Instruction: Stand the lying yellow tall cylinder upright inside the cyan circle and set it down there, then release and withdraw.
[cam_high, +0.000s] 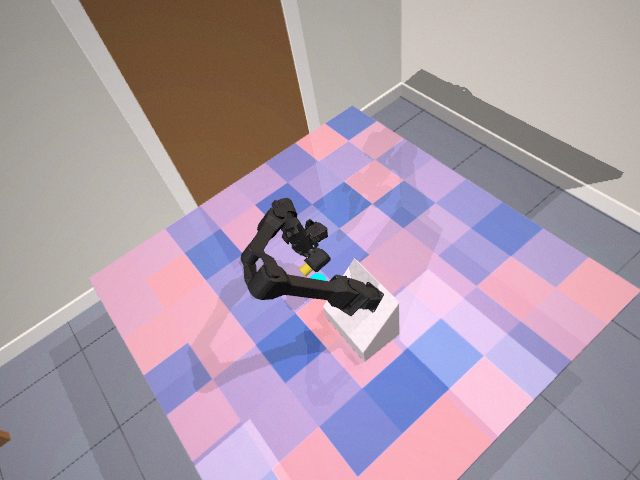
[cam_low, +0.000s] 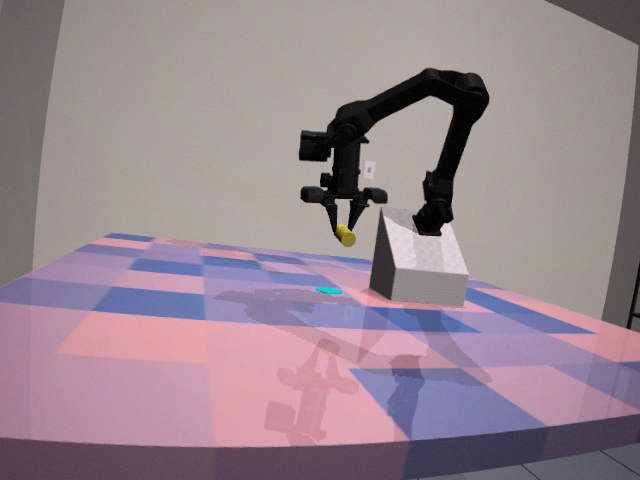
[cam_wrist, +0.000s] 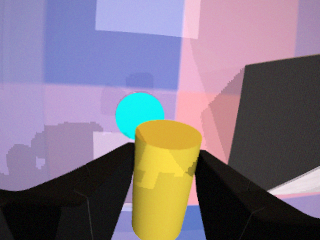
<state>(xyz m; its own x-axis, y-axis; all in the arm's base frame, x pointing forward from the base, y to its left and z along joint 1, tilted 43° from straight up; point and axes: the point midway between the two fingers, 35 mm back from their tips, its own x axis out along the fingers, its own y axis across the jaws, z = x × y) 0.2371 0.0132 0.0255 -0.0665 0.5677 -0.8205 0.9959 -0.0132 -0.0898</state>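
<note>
Now: gripper tip 10 mm short of the cyan circle and 130 mm above it. Round my gripper tip: yellow tall cylinder (20 mm to the left).
</note>
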